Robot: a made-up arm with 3 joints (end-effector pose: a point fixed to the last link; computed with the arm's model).
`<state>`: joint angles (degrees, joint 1 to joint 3).
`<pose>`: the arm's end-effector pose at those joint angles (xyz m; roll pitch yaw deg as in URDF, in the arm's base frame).
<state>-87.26 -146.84 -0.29</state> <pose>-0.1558 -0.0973 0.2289 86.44 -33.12 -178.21</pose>
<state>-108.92 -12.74 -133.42</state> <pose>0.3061 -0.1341 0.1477 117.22 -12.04 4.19</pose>
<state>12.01 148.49 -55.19</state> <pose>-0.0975 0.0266 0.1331 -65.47 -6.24 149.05</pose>
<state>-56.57 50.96 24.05</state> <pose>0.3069 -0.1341 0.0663 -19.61 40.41 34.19</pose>
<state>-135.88 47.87 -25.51</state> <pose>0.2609 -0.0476 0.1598 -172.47 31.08 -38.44</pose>
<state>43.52 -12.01 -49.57</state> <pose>0.2678 -0.0801 0.0425 -6.68 8.24 -8.77</pose>
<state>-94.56 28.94 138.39</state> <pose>0.2176 -0.3240 0.0934 43.18 28.84 -2.52</pose>
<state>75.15 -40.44 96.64</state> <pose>0.1978 0.2418 -0.1677 167.43 38.83 -12.32</pose>
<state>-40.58 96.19 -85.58</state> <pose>-0.0306 0.0645 0.0476 -80.30 40.29 98.13</pose>
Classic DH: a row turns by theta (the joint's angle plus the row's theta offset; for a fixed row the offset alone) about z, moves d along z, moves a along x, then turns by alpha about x. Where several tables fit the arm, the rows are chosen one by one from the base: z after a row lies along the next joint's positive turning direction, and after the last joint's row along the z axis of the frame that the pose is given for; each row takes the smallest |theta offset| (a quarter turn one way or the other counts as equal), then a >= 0, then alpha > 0; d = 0 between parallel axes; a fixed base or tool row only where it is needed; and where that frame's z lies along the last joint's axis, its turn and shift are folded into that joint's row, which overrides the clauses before.
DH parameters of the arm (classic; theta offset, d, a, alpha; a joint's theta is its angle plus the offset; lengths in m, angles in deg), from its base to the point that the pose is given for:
base (fixed): 90 0.145 0 90
joint 1: 0 0.0749 -0.0769 -90
joint 2: 0 -0.1717 0.0172 90
joint 3: 0 0.1995 -0.1341 -90
tool (fixed): -90 0.0778 0 0

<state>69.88 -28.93 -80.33</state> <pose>0.2840 -0.0133 0.0317 -13.04 27.01 -10.76</pose>
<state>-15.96 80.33 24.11</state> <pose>0.2434 0.0503 -0.0311 21.36 15.73 79.95</pose>
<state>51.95 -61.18 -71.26</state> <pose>0.2129 -0.1254 -0.0472 -39.63 43.63 -48.24</pose>
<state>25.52 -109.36 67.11</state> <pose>-0.0918 -0.0932 -0.1931 58.12 23.98 -111.27</pose>
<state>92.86 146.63 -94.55</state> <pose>-0.1497 0.0469 0.0921 172.03 -33.32 -178.12</pose>
